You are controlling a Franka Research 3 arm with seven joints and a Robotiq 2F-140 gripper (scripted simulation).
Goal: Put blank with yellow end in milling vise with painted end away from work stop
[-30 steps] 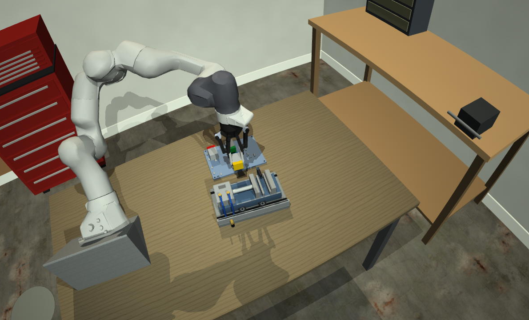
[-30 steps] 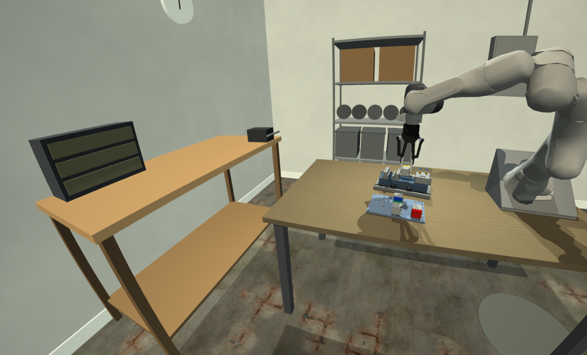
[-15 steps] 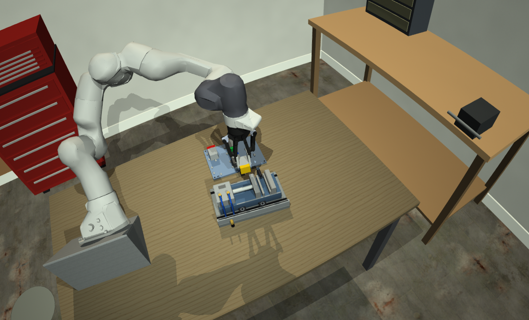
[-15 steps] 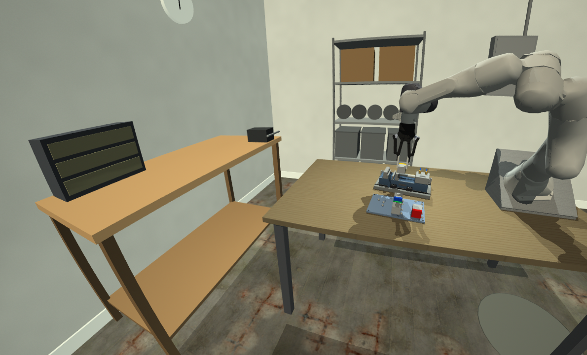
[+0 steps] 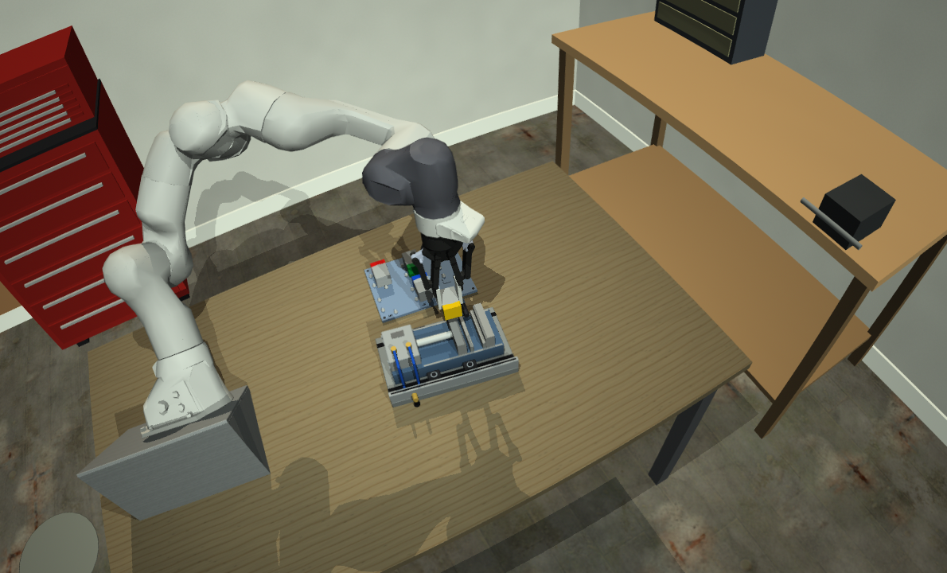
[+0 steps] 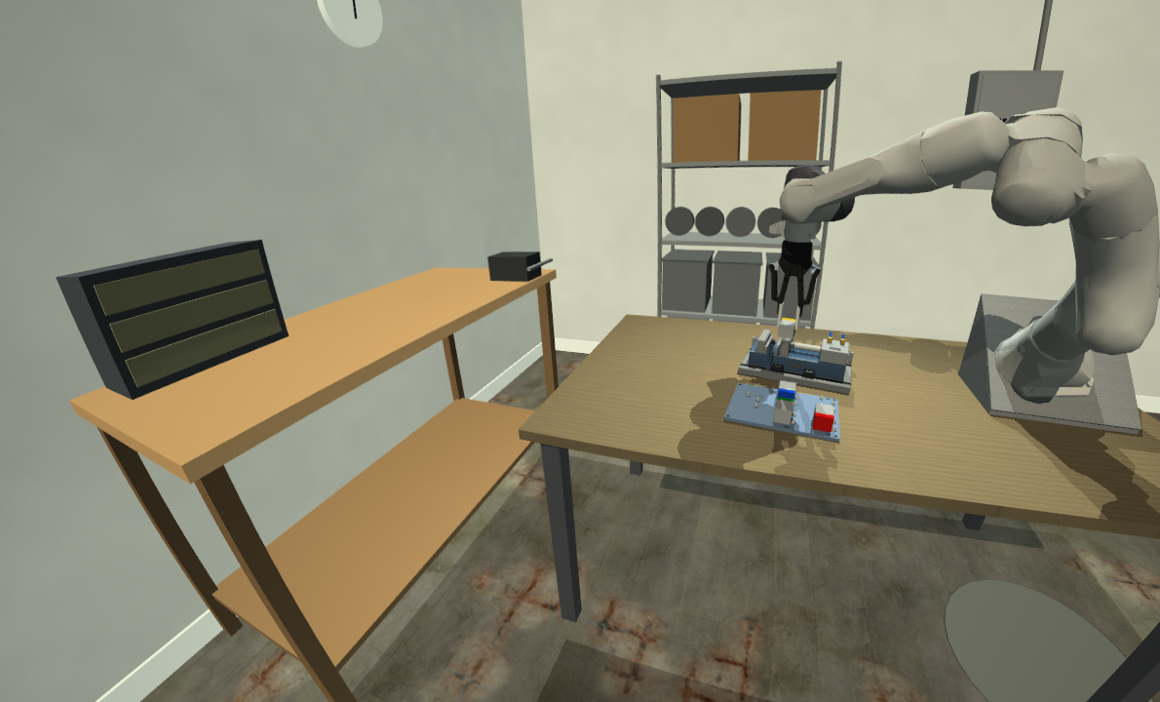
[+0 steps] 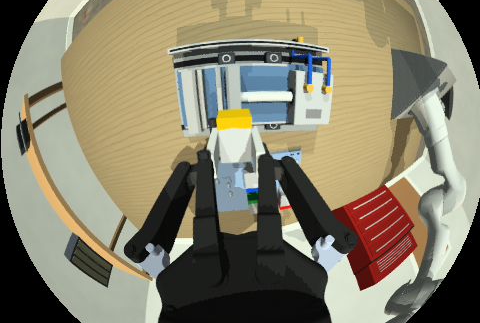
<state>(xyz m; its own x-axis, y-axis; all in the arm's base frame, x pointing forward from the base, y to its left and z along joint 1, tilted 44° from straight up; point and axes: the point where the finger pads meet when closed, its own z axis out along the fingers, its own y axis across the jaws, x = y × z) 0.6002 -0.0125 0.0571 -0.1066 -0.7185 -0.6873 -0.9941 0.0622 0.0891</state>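
Now: the fixed jaw 100 mm below my hand, 60 mm ahead of it and 40 mm to the right of it. Round my hand: vise 140 mm below, 40 mm behind, 30 mm to the right; then hosed end block 130 mm behind, 100 mm below, 20 mm to the right; then work stop 80 mm below, 40 mm ahead.
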